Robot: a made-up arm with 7 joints.
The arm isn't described. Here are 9 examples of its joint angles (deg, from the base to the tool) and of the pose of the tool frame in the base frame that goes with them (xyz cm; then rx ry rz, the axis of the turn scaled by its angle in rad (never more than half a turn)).
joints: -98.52 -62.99 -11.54 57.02 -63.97 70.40 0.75
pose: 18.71 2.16 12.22 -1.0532 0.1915 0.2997
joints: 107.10 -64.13 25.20 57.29 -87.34 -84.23 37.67
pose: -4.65 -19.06 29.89 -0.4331 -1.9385 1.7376
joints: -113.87 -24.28 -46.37 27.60 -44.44 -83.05 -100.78
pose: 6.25 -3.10 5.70 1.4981 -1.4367 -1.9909
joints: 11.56 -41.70 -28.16 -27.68 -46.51 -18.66 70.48
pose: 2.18 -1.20 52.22 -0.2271 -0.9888 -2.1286
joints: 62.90 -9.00 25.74 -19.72 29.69 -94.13 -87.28
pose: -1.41 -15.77 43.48 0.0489 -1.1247 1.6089
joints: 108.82 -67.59 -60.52 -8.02 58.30 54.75 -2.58
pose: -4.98 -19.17 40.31 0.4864 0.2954 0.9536
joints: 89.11 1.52 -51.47 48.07 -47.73 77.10 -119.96
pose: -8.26 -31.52 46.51 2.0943 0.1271 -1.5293
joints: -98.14 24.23 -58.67 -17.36 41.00 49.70 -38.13
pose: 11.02 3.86 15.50 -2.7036 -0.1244 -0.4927
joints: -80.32 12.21 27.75 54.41 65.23 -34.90 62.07
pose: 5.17 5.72 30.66 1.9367 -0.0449 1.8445
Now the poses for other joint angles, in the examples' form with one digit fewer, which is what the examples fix.
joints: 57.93 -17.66 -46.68 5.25 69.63 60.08 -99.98
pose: -3.7 -17.7 46.4 -0.347 1.295 -1.274
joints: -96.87 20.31 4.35 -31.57 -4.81 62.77 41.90
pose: 6.4 6.1 10.3 -0.942 1.284 1.484
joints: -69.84 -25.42 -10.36 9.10 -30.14 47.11 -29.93
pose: 15.4 11.2 18.6 -0.934 0.539 0.490
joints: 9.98 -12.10 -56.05 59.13 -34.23 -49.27 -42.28
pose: 5.0 6.2 50.2 -1.061 -0.414 1.284
